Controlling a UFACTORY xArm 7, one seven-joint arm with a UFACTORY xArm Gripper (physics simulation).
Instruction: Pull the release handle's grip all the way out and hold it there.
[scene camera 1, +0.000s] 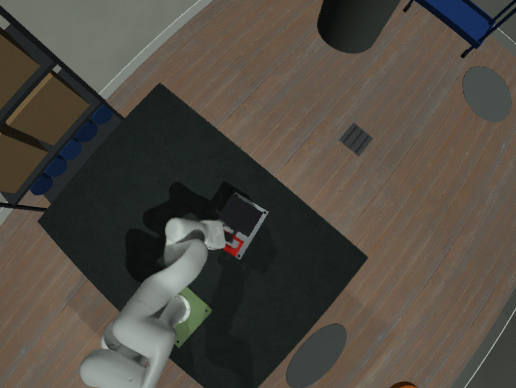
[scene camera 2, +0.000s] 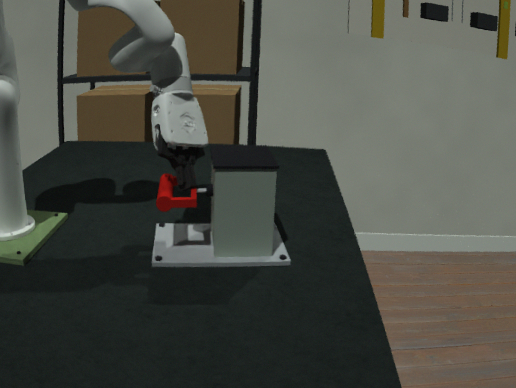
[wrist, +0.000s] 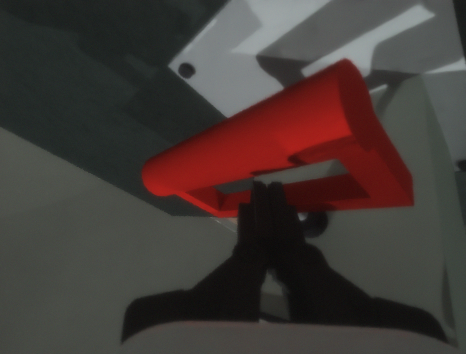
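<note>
The red release handle (scene camera 1: 233, 249) (scene camera 2: 164, 196) (wrist: 270, 132) is an upright-standing housing's side pull: a thick round grip bar, two side arms and a thinner back bar around an opening. A short pale rod (scene camera 2: 201, 190) joins its back bar to the pale green housing (scene camera 2: 244, 215), which has a black top (scene camera 1: 242, 215). My gripper (scene camera 2: 186, 187) (wrist: 263, 200) is shut and empty, pointing down. Its fingertips are at the handle's opening, between the grip bar and the back bar, and overlap the back bar in the wrist view. Whether they touch the handle I cannot tell.
The housing stands on a light grey base plate (scene camera 1: 254, 231) (scene camera 2: 220, 261) (wrist: 215, 75) with dark bolts, on a black table top (scene camera 1: 300, 250) (scene camera 2: 200, 325). The arm's green mounting plate (scene camera 1: 199, 311) (scene camera 2: 42, 237) is nearby. A shelf rack (scene camera 2: 253, 100) with brown boxes (scene camera 2: 112, 112) stands behind.
</note>
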